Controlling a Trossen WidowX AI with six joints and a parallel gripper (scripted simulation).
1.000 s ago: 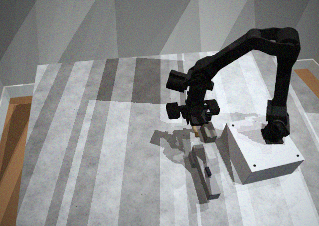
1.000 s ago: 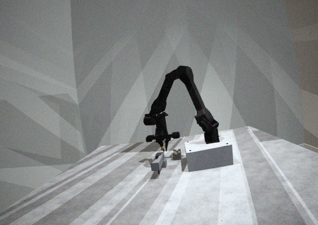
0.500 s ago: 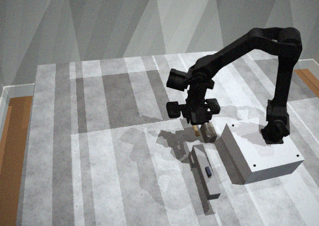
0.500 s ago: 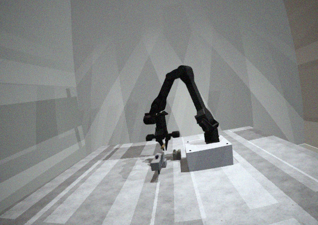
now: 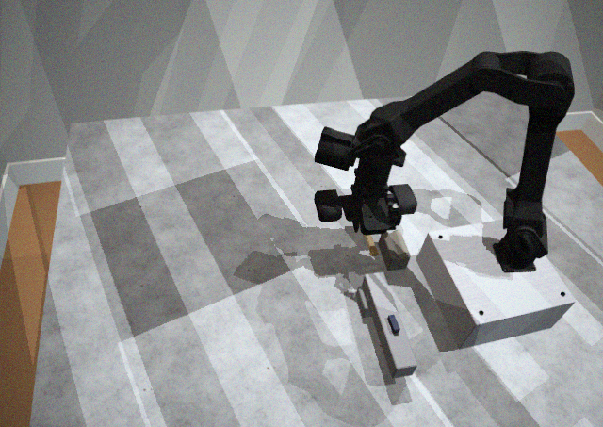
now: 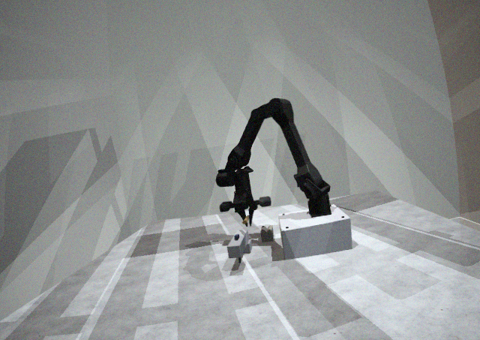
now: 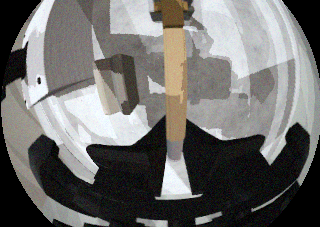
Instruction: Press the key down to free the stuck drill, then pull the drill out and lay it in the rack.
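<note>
Right now my gripper tip is 40 mm to the right of the drill and 40 mm below it. Round my gripper tip: housing block: 20 mm behind, 200 mm to the left; blue key: 20 mm behind, 230 mm to the left, 10 mm above; notched rack: 70 mm behind, 30 mm to the left, 30 mm below.
</note>
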